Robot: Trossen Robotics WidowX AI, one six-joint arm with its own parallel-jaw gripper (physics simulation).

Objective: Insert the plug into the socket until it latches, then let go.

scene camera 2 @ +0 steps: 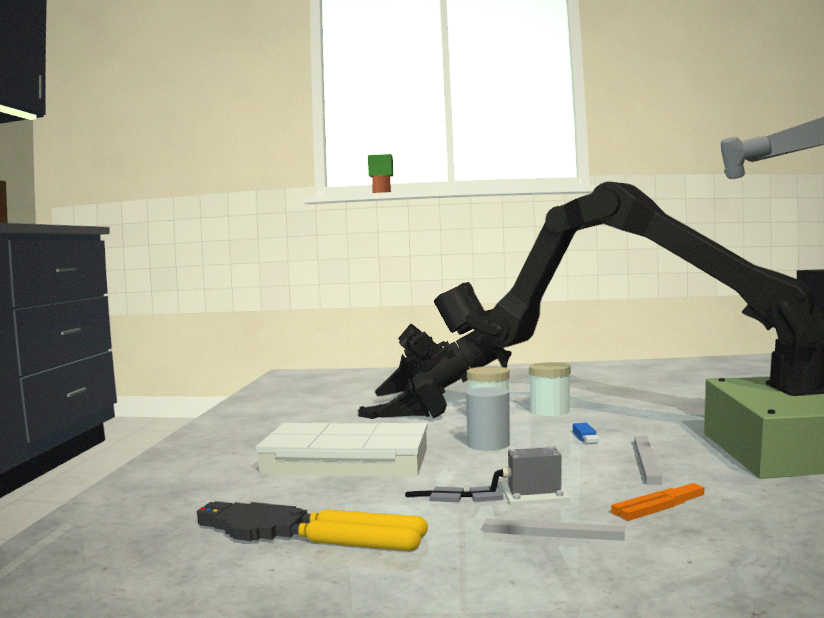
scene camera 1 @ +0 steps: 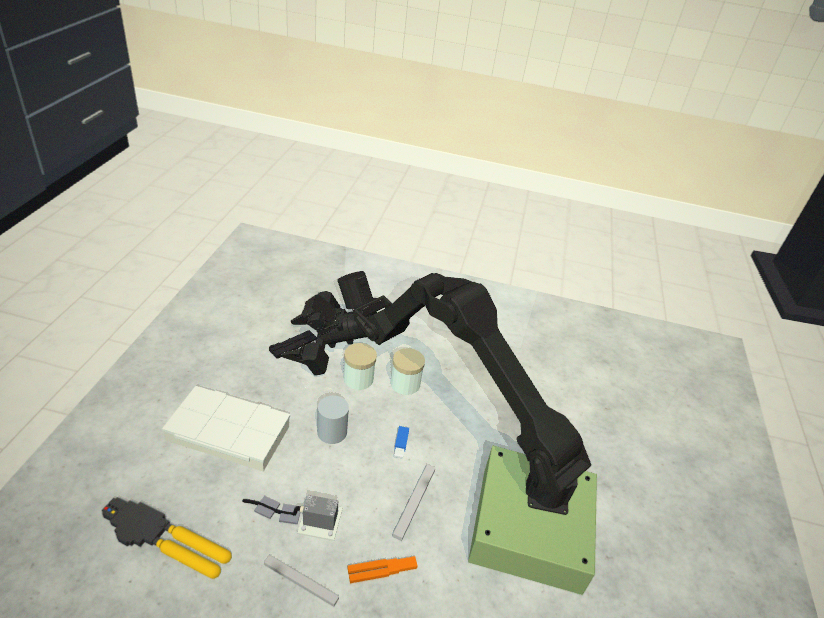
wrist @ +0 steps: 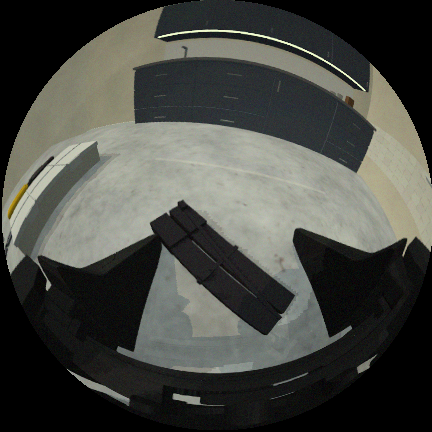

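Where they show: gripper, fingertip midpoint: (scene camera 2: 377,403) (scene camera 1: 286,338) (wrist: 228,238); arm's base at its link origin: (scene camera 2: 799,388) (scene camera 1: 547,493).
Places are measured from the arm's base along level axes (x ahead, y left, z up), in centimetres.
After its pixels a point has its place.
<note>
A grey box (scene camera 1: 320,510) {x 35.6, y 9.4, z -2.7 cm} (scene camera 2: 534,470) {x 36.0, y 10.0, z -4.0 cm}, which looks like the socket, stands on a small white base plate. A black cable (scene camera 1: 250,501) {x 47.7, y 7.9, z -6.5 cm} (scene camera 2: 417,494) {x 47.8, y 8.1, z -6.7 cm} with grey clips runs along its left side. In scene camera 2 a small cream connector (scene camera 2: 505,472) {x 38.8, y 9.0, z -4.4 cm}, perhaps the plug, touches the box's left face; whether it is latched cannot be seen. My gripper (scene camera 1: 286,335) {x 53.5, y -30.7, z -5.9 cm} (scene camera 2: 380,398) {x 53.5, y -30.7, z -5.9 cm} (wrist: 228,238) {x 53.5, y -30.7, z -5.9 cm} is open and low over the table's back left, well away from the box. A black double-bar object (scene camera 1: 291,342) {x 52.4, y -30.2, z -6.3 cm} (scene camera 2: 382,407) (wrist: 220,265) {x 51.9, y -30.3, z -6.5 cm} lies between its spread fingers, not gripped.
A white tiled case (scene camera 1: 229,422) {x 55.8, y -4.7, z -3.6 cm} (scene camera 2: 342,439) {x 56.4, y -3.0, z -3.7 cm} (wrist: 55,185) {x 56.1, y -10.3, z -4.8 cm} and a grey cylinder (scene camera 1: 332,419) {x 37.8, y -6.9, z -0.1 cm} (scene camera 2: 487,420) {x 38.7, y -6.9, z -3.1 cm} stand in front of the gripper. Two lidded jars (scene camera 1: 359,369) {x 36.0, y -20.9, z -1.0 cm} (scene camera 1: 407,373) {x 26.7, y -22.1, z -0.8 cm} stand near the wrist. A yellow-handled tool (scene camera 1: 193,550) {x 52.5, y 18.7, z -5.2 cm} (scene camera 2: 366,532) {x 52.3, y 20.3, z -5.3 cm} and an orange tool (scene camera 1: 382,569) {x 24.3, y 15.0, z -6.1 cm} (scene camera 2: 655,502) {x 25.3, y 16.0, z -6.1 cm} lie nearer the front.
</note>
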